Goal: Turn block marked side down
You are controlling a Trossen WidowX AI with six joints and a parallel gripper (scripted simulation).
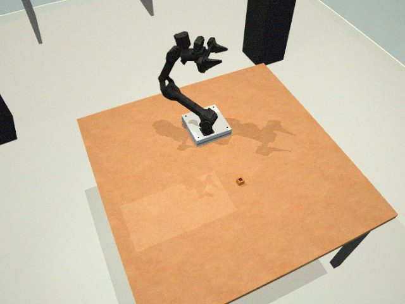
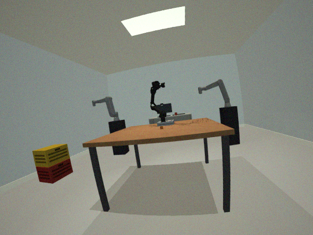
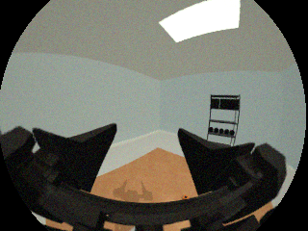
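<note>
Now: gripper tip 310 mm short of the block, 50 mm to the left of it and 540 mm above it.
</note>
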